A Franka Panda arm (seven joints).
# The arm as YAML. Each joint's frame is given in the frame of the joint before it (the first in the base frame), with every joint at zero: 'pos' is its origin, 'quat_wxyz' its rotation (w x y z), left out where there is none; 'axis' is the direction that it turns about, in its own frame. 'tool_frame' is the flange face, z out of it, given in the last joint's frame.
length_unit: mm
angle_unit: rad
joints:
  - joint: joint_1
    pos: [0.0, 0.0, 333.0]
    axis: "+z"
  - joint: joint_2
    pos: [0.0, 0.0, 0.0]
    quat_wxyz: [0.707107, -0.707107, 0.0, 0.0]
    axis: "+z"
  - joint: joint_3
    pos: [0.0, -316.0, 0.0]
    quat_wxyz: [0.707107, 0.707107, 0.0, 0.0]
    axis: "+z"
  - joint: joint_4
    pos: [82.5, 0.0, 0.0]
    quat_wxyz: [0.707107, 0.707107, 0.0, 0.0]
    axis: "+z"
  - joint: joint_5
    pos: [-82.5, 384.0, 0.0]
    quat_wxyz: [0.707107, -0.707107, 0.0, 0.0]
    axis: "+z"
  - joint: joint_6
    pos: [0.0, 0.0, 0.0]
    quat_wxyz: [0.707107, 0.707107, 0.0, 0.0]
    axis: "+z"
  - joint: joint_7
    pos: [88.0, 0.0, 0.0]
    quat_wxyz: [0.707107, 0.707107, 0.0, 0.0]
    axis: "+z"
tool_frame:
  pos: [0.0, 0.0, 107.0]
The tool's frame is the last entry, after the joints.
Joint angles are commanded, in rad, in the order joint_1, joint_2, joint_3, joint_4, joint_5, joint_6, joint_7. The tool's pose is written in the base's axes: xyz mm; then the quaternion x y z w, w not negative. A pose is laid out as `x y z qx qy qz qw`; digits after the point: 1 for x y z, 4 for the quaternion.
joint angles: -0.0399 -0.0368 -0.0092 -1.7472 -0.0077 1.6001 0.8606
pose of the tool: 537.6 -27.3 564.1 0.8971 -0.4384 -0.0492 0.0251
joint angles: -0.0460 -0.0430 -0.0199 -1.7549 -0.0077 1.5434 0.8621
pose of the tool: 528.2 -35.9 559.7 0.8912 -0.4457 -0.0762 0.0358
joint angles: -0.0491 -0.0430 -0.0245 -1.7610 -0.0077 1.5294 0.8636
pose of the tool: 525.7 -39.8 555.9 0.8884 -0.4494 -0.0856 0.0393
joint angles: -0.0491 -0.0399 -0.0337 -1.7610 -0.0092 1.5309 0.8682
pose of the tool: 526.1 -45.0 554.4 0.8852 -0.4554 -0.0862 0.0400
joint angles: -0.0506 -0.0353 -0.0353 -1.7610 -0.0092 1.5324 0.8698
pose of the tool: 527.2 -46.7 552.1 0.8840 -0.4574 -0.0877 0.0405
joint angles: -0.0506 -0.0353 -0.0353 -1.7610 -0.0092 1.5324 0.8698
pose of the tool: 527.2 -46.7 552.1 0.8840 -0.4574 -0.0877 0.0405
